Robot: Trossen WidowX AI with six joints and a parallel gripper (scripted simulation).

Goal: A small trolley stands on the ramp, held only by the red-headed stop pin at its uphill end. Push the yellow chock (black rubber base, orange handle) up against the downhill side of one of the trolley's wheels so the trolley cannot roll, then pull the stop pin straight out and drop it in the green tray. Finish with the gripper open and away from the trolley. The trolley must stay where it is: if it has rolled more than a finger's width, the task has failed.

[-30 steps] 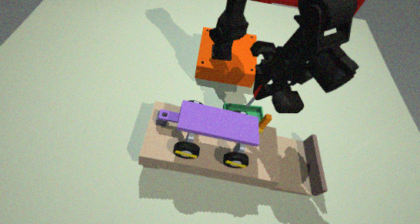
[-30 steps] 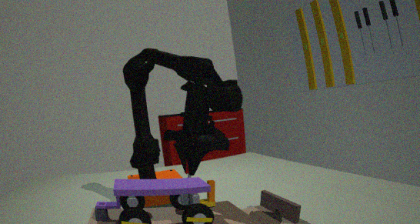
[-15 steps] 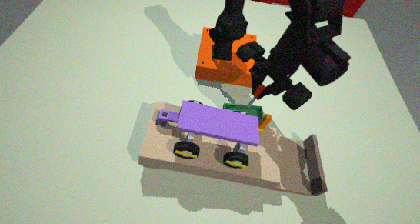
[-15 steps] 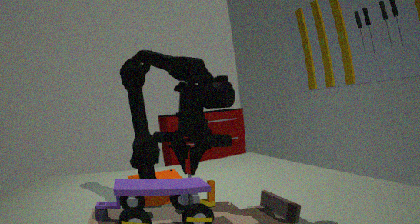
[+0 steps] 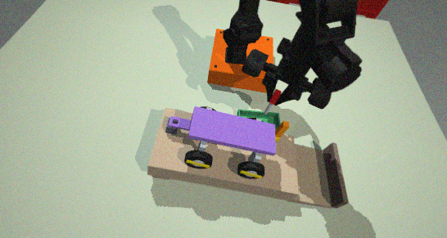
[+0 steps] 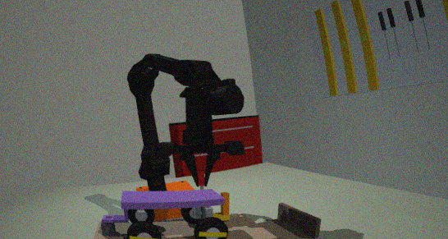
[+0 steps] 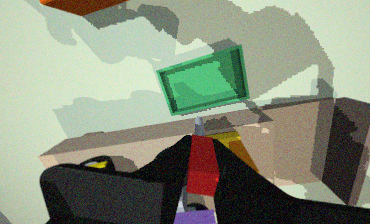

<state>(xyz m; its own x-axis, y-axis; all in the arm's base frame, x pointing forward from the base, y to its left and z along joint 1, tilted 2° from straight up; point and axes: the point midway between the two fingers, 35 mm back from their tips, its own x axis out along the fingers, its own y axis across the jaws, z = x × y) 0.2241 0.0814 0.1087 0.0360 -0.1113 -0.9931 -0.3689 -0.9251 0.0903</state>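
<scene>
Now: gripper tip 5 cm short of the yellow chock, 5 cm above it and 1 cm to the right of it. The rest, counted from my gripper tip: trolley (10 cm to the right, 10 cm ahead, 2 cm below); dark end wall (18 cm to the left, 12 cm ahead, 10 cm below); red-headed stop pin (right at my gripper tip).
</scene>
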